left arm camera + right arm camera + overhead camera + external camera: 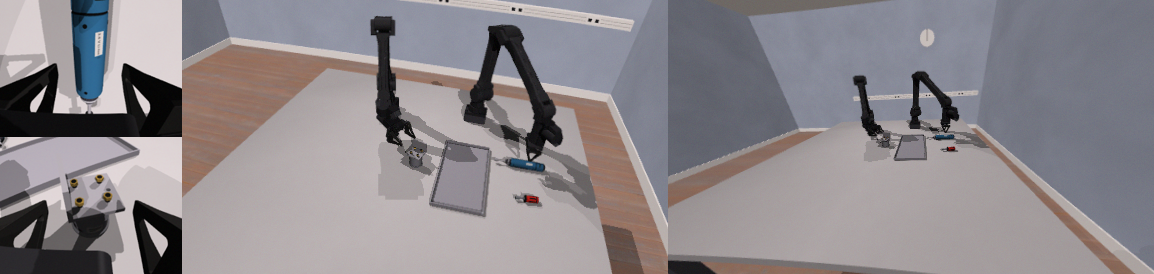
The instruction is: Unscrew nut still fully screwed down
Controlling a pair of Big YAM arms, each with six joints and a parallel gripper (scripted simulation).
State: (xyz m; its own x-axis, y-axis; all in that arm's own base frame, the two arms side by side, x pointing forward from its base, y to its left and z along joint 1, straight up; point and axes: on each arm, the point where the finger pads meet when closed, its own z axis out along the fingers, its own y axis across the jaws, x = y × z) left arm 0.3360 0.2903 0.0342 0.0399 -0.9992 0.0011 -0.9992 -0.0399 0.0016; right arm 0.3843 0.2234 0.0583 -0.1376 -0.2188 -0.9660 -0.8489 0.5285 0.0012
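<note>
The nut is 4 cm ahead of my right hand, 3 cm below it and 2 cm to the left of it. Round my right hand: flat grey tray 27 cm to the left, 10 cm below, 7 cm ahead; grey bracket 5 cm to the left, 3 cm below, 3 cm ahead; grey tip 43 cm to the left, 8 cm below, 4 cm behind.
</note>
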